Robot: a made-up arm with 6 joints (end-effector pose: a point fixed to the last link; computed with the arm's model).
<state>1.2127 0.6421 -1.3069 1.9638 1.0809 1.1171</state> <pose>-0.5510 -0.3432 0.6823 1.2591 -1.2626 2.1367</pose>
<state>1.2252 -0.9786 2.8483 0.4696 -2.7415 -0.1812</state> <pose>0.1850 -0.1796 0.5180 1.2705 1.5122 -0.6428</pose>
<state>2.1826 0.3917 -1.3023 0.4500 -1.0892 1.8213</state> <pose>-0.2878 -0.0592 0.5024 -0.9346 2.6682 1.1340</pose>
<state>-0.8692 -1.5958 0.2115 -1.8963 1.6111 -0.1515</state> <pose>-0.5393 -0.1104 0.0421 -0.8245 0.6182 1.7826</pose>
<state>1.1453 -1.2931 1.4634 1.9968 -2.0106 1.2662</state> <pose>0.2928 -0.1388 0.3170 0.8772 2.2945 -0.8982</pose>
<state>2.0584 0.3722 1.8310 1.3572 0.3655 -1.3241</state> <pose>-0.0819 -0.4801 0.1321 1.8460 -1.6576 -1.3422</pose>
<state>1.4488 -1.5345 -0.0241 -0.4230 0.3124 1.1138</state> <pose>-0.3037 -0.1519 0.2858 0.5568 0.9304 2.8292</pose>
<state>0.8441 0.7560 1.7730 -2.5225 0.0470 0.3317</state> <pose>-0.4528 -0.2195 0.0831 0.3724 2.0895 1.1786</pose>
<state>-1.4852 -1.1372 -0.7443 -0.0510 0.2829 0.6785</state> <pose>0.0406 -0.1722 0.4709 0.3906 -1.1762 0.1380</pose>
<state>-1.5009 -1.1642 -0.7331 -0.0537 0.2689 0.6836</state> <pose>0.0417 -0.1692 0.4643 0.4040 -1.1517 0.1523</pose>
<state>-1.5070 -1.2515 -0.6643 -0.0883 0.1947 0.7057</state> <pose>0.0379 -0.1710 0.4392 0.4408 -1.1020 0.1551</pose>
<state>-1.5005 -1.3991 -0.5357 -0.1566 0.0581 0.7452</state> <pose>0.0219 -0.1774 0.3970 0.4924 -1.0340 0.1235</pose>
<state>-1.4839 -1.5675 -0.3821 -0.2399 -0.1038 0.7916</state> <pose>-0.0094 -0.1827 0.3531 0.5279 -0.9663 0.0473</pose>
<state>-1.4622 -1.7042 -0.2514 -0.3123 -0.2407 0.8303</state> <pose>-0.0445 -0.1830 0.3236 0.5310 -0.9147 -0.0435</pose>
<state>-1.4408 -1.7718 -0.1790 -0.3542 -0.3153 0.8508</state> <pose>-0.0661 -0.1817 0.3114 0.5186 -0.8933 -0.1072</pose>
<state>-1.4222 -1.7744 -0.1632 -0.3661 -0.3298 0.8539</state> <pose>-0.0703 -0.1828 0.3097 0.5087 -0.9036 -0.1339</pose>
